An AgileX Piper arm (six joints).
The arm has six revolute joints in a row. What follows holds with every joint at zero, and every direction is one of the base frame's.
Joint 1 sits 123.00 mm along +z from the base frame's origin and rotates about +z.
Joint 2 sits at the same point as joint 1 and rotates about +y.
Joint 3 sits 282.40 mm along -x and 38.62 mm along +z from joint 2 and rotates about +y.
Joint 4 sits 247.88 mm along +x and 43.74 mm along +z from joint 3 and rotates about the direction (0.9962, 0, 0.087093).
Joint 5 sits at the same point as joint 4 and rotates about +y.
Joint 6 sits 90.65 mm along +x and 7.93 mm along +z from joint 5 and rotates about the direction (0.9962, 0, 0.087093).
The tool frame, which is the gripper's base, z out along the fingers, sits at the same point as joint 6; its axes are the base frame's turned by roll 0.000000, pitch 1.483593 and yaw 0.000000 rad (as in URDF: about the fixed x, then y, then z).
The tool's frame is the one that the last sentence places.
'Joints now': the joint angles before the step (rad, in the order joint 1, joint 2, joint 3, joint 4, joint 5, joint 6). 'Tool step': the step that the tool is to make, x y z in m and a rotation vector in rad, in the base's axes. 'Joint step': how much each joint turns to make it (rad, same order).
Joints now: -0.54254 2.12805 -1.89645 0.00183 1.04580 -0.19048
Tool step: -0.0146 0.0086 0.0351 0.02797 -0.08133 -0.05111
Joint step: -0.00930 -0.09677 0.03158 0.05072 0.00932 0.03968
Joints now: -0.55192 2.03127 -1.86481 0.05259 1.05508 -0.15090
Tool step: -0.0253 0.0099 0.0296 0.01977 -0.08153 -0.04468
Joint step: -0.02060 -0.12829 0.09533 0.05092 -0.02698 0.02110
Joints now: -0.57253 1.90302 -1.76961 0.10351 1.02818 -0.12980
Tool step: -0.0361 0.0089 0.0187 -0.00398 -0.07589 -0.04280
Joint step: -0.03842 -0.15376 0.15917 0.04335 -0.07037 -0.00758
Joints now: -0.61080 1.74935 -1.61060 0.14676 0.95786 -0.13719
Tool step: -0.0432 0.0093 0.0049 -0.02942 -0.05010 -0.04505
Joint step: -0.05166 -0.16340 0.19847 0.02231 -0.09059 -0.02718
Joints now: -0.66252 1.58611 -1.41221 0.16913 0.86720 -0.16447
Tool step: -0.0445 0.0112 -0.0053 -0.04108 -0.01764 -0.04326
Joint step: -0.05860 -0.15701 0.19862 0.00257 -0.07800 -0.03619
